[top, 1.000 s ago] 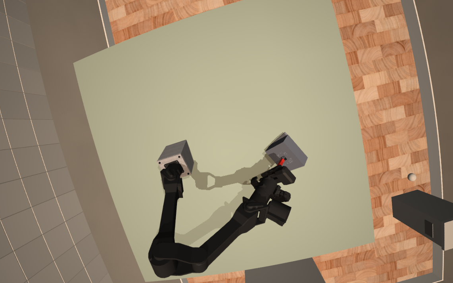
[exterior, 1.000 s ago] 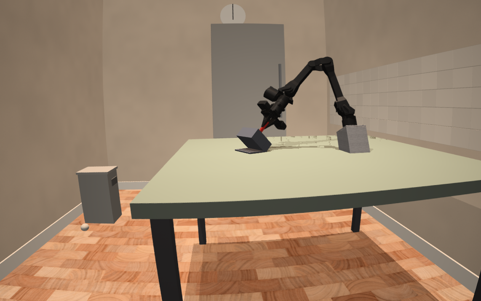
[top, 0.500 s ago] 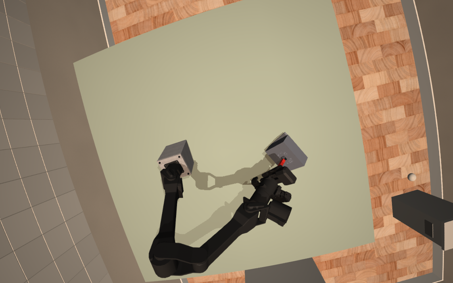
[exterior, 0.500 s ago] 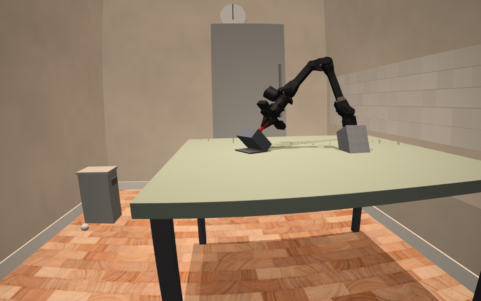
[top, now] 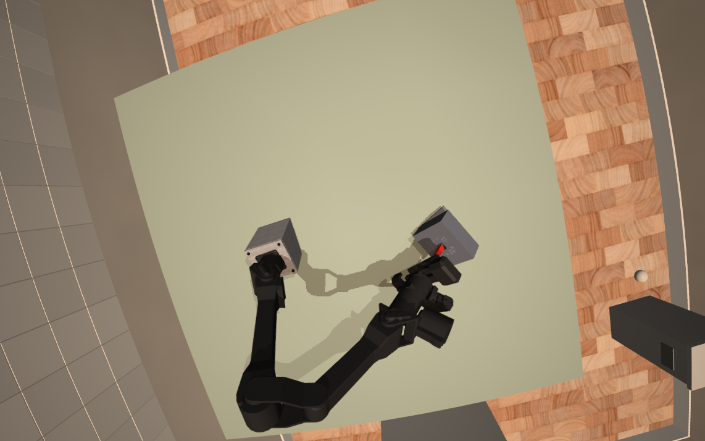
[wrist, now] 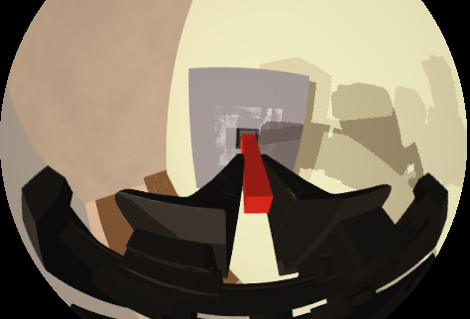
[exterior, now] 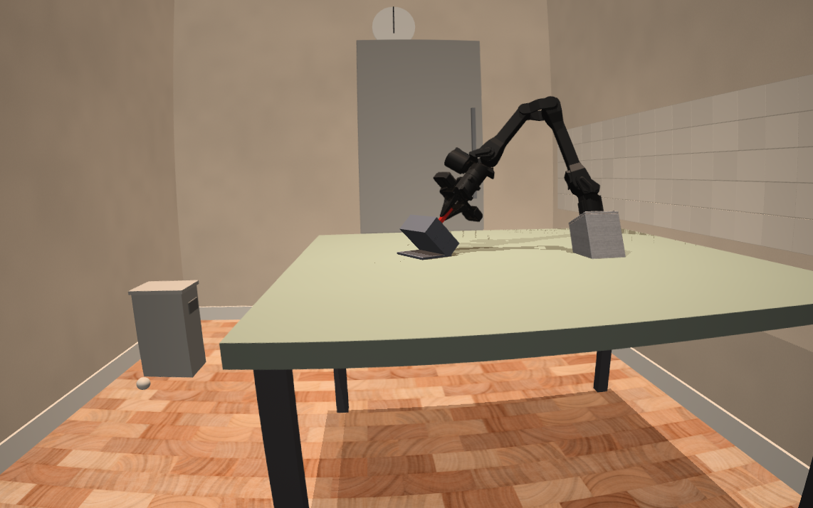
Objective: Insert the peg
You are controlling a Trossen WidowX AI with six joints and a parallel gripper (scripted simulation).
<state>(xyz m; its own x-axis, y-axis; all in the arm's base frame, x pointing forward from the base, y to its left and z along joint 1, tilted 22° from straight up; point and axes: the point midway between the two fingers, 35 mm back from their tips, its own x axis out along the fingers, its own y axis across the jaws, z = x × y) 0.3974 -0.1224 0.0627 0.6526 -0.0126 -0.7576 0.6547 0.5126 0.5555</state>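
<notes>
Right now my hand is 2 cm short of the red peg, 1 cm to the right of it and 2 cm above it.
</notes>
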